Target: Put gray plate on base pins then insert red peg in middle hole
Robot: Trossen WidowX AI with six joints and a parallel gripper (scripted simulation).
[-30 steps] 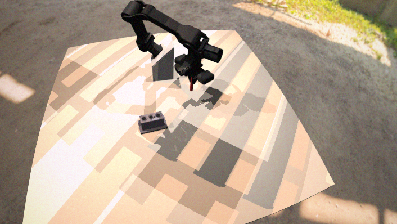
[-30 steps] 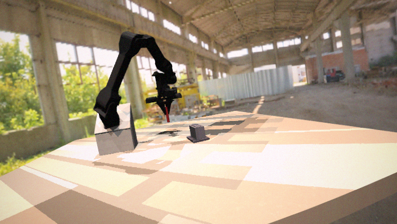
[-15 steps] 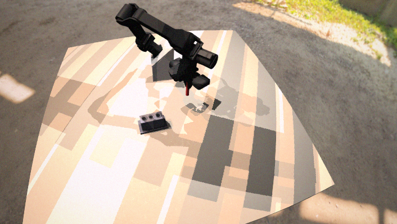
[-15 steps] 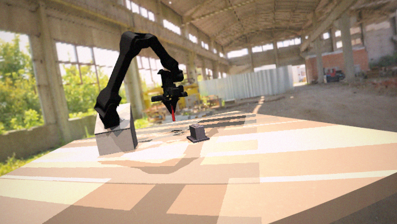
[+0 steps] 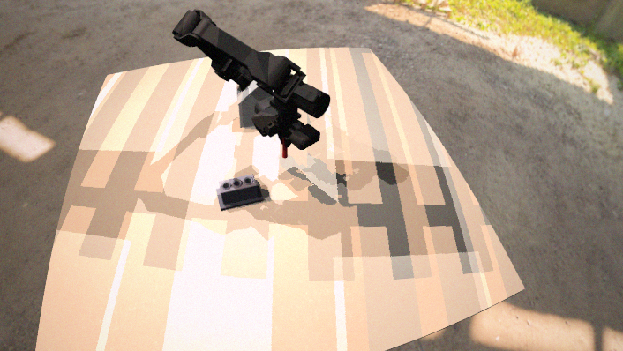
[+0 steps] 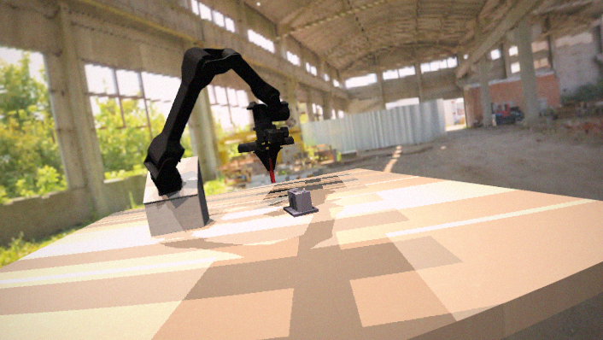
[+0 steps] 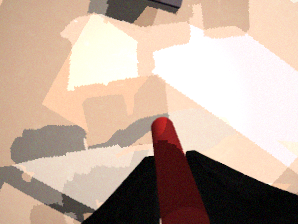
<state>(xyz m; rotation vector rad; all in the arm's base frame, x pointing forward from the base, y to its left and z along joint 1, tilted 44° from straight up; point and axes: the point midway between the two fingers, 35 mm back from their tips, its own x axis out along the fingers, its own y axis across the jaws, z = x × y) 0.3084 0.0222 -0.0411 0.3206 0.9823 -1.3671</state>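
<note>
The gray plate is 14 cm to the right of my gripper tip, 7 cm below it and 4 cm ahead of it. From my gripper tip the other things lie so: red peg right at my gripper tip; base 14 cm to the right, 11 cm below, 4 cm ahead.
</note>
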